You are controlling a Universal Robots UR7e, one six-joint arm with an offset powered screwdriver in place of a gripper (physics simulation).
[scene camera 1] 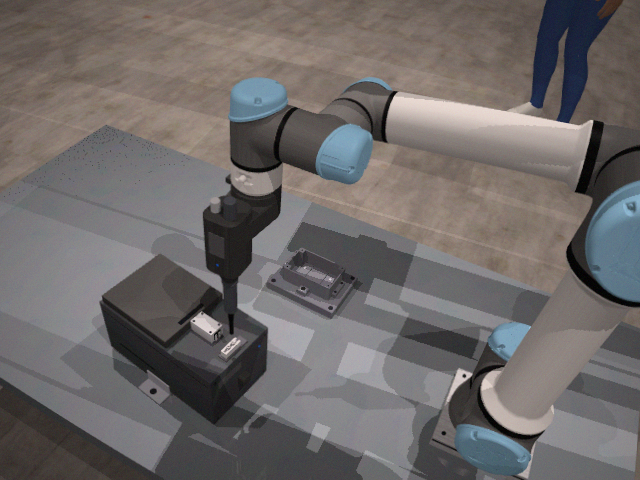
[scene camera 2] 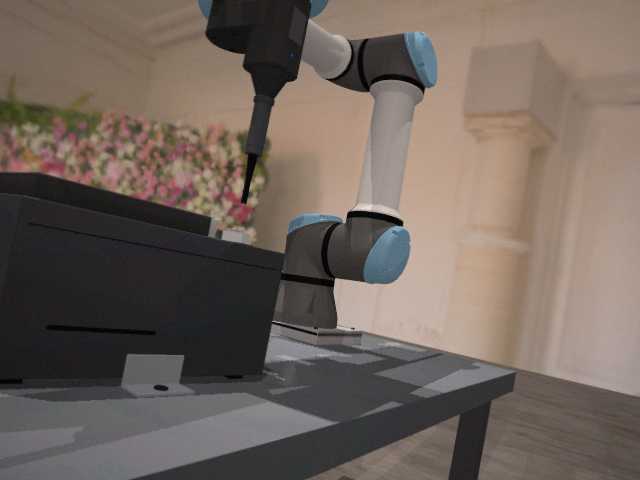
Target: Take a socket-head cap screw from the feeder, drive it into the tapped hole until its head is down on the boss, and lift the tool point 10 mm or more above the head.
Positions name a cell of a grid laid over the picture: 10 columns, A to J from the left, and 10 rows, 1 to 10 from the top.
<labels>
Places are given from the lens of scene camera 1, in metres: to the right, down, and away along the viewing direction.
lid (scene camera 1: C7): -0.31, 0.11, 1.02
</labels>
